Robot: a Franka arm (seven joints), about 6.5 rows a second.
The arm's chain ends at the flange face. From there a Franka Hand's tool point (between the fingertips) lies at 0.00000 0.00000 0.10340 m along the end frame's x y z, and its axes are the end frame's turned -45 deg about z.
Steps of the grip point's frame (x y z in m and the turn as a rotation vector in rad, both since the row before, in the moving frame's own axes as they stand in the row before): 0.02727 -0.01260 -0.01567 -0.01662 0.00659 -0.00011; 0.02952 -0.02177 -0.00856 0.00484 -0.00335 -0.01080; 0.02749 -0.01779 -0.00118 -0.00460 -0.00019 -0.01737; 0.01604 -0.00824 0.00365 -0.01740 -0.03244 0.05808; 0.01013 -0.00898 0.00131 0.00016 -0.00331 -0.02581
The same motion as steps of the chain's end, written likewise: 0.00868 -0.02893 -0.01565 -0.00709 0.01641 -0.00011; 0.00608 -0.03616 -0.00856 0.00105 -0.00579 -0.01080; 0.00653 -0.03237 -0.00118 -0.00339 0.00312 -0.01737; 0.00672 -0.02078 0.00372 -0.03524 -0.01063 0.05808; 0.00106 -0.01375 0.00131 -0.00223 -0.00245 -0.02581
